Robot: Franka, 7 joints.
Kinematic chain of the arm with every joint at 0, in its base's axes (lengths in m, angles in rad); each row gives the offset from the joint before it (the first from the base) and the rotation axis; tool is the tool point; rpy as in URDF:
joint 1: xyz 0 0 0.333 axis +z
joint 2: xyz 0 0 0 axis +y
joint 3: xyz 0 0 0.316 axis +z
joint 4: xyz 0.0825 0 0 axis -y
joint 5: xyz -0.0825 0 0.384 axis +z
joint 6: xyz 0 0 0 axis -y
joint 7: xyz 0.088 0 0 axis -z
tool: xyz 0 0 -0.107 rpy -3.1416 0 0
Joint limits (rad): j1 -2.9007..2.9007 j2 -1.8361..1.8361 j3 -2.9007..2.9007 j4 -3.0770..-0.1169 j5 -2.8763..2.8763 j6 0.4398..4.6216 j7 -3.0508..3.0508
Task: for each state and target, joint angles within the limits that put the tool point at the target. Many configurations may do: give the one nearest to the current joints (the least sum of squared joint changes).
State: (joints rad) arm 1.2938 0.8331 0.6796 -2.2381 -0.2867 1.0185 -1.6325
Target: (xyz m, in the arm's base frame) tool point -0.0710 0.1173 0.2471
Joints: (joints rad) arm 1.2655 0.5544 0.8082 -2.7790 -0.1295 0.6066 -1.6325
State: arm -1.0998 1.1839 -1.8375 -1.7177 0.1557 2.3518 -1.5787
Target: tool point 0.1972 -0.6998 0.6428
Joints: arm -0.5052 1.3294 -1.9024 -1.2335 0.1556 2.4820 -1.5787
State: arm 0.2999 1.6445 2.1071 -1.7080 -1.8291 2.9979 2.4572
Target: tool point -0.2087 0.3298 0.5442
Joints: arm 0.4504 1.5389 1.9055 -2.4593 -1.9714 3.0658 2.4572
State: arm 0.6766 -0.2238 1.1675 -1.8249 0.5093 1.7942 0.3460
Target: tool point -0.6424 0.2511 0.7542
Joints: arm 0.4272 -0.8120 1.5938 -1.0241 0.5683 2.2689 0.3460
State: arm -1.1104 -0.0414 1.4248 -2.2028 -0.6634 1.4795 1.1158
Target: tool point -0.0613 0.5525 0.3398
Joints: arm -0.4849 -0.4133 2.2127 -1.9760 -0.5946 1.7686 1.1158
